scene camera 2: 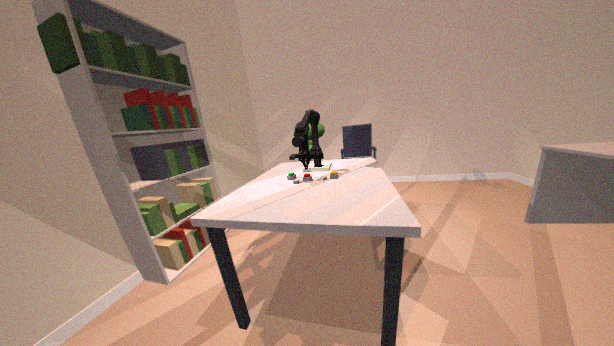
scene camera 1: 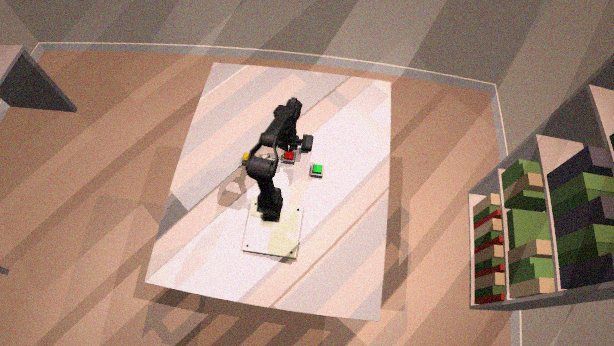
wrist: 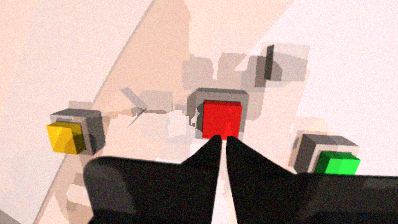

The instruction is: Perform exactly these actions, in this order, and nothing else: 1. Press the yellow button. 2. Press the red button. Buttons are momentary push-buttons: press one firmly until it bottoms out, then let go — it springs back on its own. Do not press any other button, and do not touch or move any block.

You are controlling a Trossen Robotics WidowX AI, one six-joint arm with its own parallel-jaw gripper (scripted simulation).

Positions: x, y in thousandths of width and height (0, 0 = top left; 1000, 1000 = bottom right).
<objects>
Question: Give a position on a red button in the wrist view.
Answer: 554, 529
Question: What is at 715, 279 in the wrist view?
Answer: A small grey block.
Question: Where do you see a yellow button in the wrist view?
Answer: At 165, 614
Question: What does my gripper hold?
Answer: Nothing.
</objects>
